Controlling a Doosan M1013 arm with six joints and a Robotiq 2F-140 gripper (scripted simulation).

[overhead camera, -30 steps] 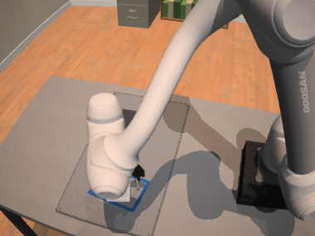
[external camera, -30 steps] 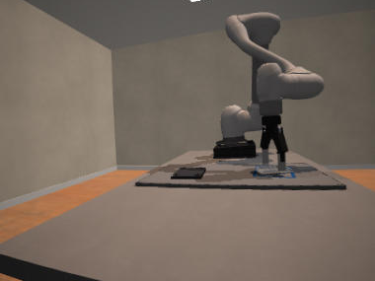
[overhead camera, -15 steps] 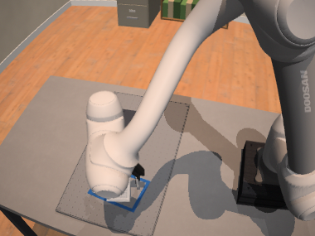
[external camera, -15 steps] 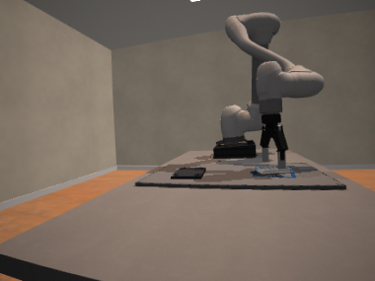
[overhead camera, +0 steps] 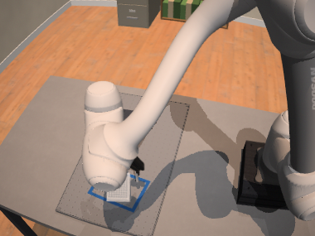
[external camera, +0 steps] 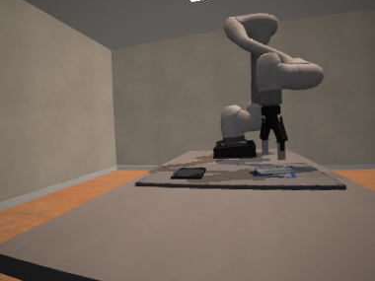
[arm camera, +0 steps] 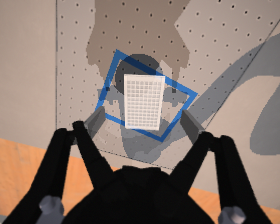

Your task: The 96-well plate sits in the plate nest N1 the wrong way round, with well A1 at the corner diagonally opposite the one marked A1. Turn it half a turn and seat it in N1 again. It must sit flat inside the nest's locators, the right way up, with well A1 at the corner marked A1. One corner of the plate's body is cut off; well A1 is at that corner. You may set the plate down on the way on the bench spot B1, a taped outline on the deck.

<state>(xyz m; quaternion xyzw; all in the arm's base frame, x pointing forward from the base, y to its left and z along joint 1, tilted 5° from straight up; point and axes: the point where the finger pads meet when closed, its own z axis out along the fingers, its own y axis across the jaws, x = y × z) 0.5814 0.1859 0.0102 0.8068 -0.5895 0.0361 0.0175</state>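
Right now the white 96-well plate is 60 mm below my hand. Also, from my hand: corner mark: 390 mm to the right, 140 mm ahead, 60 mm below; plate nest N1: 340 mm to the right, 60 mm below, 60 mm ahead.
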